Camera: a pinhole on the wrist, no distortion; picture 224 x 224 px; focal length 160.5 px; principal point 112.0 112.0 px. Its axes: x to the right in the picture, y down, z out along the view. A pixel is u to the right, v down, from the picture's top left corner.
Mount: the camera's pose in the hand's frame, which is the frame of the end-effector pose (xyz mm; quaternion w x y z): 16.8 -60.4 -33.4 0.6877 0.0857 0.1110 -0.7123
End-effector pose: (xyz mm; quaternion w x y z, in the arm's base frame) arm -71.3 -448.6 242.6 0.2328 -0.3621 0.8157 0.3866
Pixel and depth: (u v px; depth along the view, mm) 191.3 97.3 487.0
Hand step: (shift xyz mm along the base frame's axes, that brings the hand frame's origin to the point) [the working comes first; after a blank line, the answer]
In the camera's frame: 240.6 -44.6 487.0

378.3 118.6 -400.9
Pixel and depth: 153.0 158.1 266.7
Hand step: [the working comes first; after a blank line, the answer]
In the camera's frame: 68.1 76.6 266.7

113.3 31.5 -277.5
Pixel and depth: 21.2 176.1 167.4
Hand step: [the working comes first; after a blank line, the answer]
In the camera's frame: -94.7 66.9 167.4

-29.6 74.8 -158.5
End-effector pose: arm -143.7 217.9 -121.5 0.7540 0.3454 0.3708 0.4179
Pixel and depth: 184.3 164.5 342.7
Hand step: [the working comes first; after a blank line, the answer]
In the camera's frame: 154.4 112.1 342.7

375.7 -60.8 -169.7
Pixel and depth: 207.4 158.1 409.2
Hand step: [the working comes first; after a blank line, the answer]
In the camera's frame: 243.2 117.5 409.2

449.4 -108.4 -238.0
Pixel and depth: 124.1 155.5 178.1
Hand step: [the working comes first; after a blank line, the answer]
In the camera's frame: 13.4 48.3 178.1

184.6 -16.9 -57.6
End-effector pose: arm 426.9 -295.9 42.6 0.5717 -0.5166 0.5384 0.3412
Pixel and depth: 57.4 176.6 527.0
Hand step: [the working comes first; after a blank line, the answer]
In the camera's frame: -179.3 212.1 527.0

220.1 440.9 -293.2
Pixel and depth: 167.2 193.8 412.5
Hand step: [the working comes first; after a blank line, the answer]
In the camera's frame: 141.9 210.2 412.5

426.6 189.4 -191.4
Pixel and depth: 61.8 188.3 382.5
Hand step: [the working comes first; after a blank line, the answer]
In the camera's frame: -119.6 181.8 382.5

188.2 295.7 -236.2
